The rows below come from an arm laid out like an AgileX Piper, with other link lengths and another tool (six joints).
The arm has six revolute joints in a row. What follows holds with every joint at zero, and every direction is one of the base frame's.
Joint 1 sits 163.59 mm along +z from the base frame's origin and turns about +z.
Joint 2 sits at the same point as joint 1 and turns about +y.
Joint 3 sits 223.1 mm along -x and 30.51 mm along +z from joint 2 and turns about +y.
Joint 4 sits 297.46 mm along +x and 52.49 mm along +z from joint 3 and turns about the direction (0.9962, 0, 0.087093).
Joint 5 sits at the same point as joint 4 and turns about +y.
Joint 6 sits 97.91 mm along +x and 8.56 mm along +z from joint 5 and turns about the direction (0.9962, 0, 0.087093).
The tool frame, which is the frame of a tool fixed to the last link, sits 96.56 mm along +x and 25 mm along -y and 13.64 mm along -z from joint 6; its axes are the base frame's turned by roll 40.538, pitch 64.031 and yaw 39.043 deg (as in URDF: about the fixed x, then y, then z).
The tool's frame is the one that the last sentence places.
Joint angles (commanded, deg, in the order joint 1, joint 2, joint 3, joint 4, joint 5, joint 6), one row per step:
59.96 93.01 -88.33 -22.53 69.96 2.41
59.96 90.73 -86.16 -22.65 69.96 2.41
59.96 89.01 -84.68 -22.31 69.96 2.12
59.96 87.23 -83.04 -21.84 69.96 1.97
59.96 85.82 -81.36 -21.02 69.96 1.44
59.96 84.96 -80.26 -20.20 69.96 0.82
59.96 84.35 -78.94 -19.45 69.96 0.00
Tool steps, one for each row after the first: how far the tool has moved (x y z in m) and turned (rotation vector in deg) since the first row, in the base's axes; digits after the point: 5 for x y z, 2 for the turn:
-0.00399 -0.00759 0.00237 0.04 -0.16 0.00
-0.00777 -0.01235 0.00424 0.27 -0.02 0.25
-0.01220 -0.01737 0.00509 0.56 0.30 0.39
-0.01710 -0.02140 0.00270 0.48 1.07 0.86
-0.02087 -0.02349 0.00033 0.40 1.82 1.40
-0.02449 -0.02584 -0.00478 -0.20 2.72 2.11

